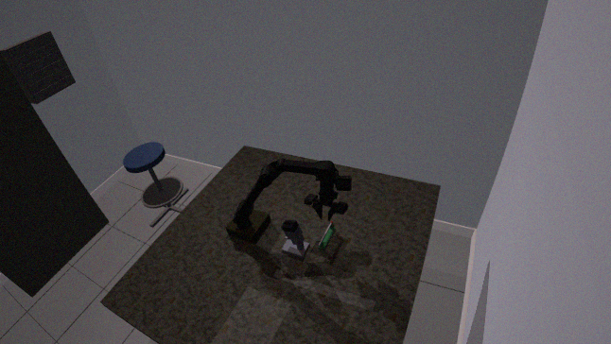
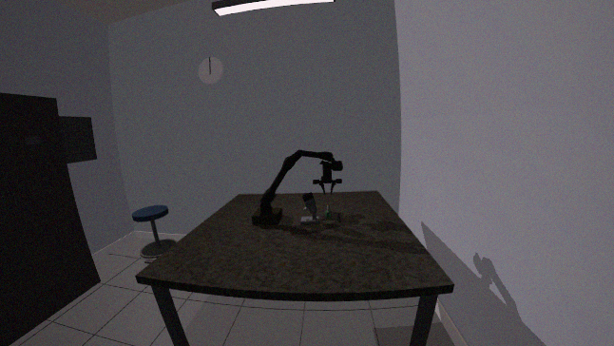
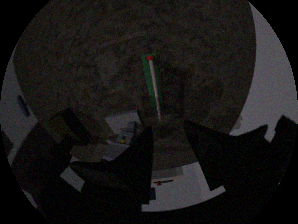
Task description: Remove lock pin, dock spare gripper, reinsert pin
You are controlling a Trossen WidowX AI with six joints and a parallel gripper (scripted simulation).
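Right now my gripper tip is 1 cm to the right of the green bracket and 12 cm above it. Also, from my gripper tip: grey mount: 11 cm behind, 9 cm to the right, 9 cm below; then spare gripper: 12 cm behind, 9 cm to the right, 2 cm below.
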